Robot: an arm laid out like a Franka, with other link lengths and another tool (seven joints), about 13 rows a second.
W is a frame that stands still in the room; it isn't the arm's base.
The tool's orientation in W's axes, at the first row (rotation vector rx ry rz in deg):
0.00, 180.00, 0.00
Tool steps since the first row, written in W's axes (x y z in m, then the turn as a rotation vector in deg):
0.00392, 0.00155, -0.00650, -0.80, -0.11, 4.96
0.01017, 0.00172, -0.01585, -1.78, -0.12, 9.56
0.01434, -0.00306, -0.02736, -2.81, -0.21, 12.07
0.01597, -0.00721, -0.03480, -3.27, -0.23, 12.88
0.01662, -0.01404, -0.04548, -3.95, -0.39, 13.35
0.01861, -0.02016, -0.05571, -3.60, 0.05, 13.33
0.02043, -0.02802, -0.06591, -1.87, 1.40, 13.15
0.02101, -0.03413, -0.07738, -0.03, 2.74, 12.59
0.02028, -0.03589, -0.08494, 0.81, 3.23, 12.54
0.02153, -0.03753, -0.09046, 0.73, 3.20, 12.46
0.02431, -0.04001, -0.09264, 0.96, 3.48, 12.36
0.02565, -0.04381, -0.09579, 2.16, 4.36, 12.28
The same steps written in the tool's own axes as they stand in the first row. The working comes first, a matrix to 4 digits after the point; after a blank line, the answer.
The tool's axes in the first row as the columns of a matrix, in W's axes (used below as rounded here):
-1.0000, 0.0000, 0.0000
0.0000, 1.0000, 0.0000
0.0000, 0.0000, -1.0000

-0.00392, 0.00155, 0.00650, 0.80, -0.11, -4.96
-0.01017, 0.00172, 0.01585, 1.78, -0.12, -9.56
-0.01434, -0.00306, 0.02736, 2.81, -0.21, -12.07
-0.01597, -0.00721, 0.03480, 3.27, -0.23, -12.88
-0.01662, -0.01404, 0.04548, 3.95, -0.39, -13.35
-0.01861, -0.02016, 0.05571, 3.60, 0.05, -13.33
-0.02043, -0.02802, 0.06591, 1.87, 1.40, -13.15
-0.02101, -0.03413, 0.07738, 0.03, 2.74, -12.59
-0.02028, -0.03589, 0.08494, -0.81, 3.23, -12.54
-0.02153, -0.03753, 0.09046, -0.73, 3.20, -12.46
-0.02431, -0.04001, 0.09264, -0.96, 3.48, -12.36
-0.02565, -0.04381, 0.09579, -2.16, 4.36, -12.28

